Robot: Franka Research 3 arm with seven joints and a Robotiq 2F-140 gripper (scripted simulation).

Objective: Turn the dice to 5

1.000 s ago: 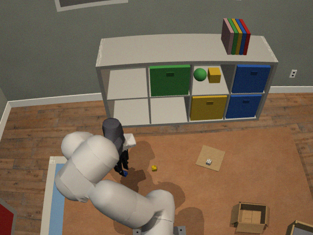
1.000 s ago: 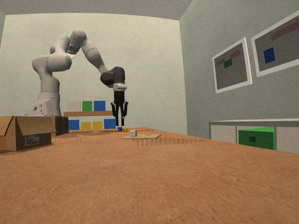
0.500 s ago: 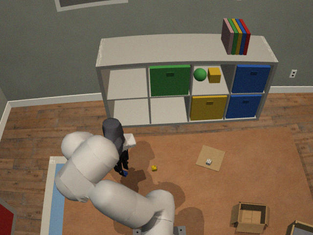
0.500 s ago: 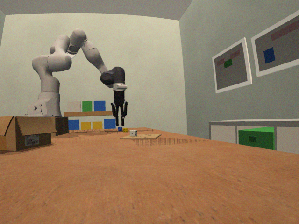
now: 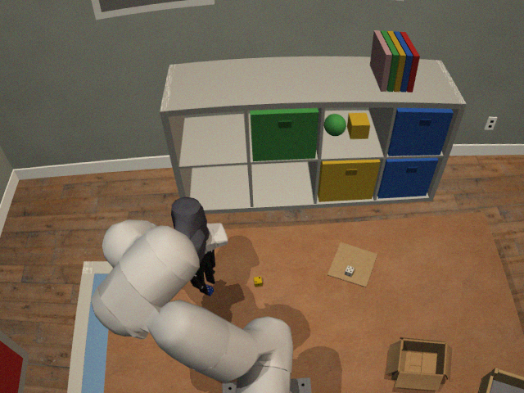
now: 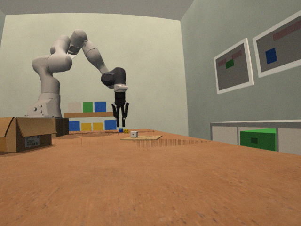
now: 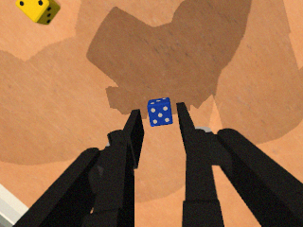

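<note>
Right now my hand is 5 cm above the blue die. Also, from my hand: tan mat: 48 cm to the right, 9 cm ahead, 6 cm below; then yellow die: 16 cm to the right, 5 cm below, 3 cm ahead; then white die: 46 cm to the right, 6 cm ahead, 5 cm below.
</note>
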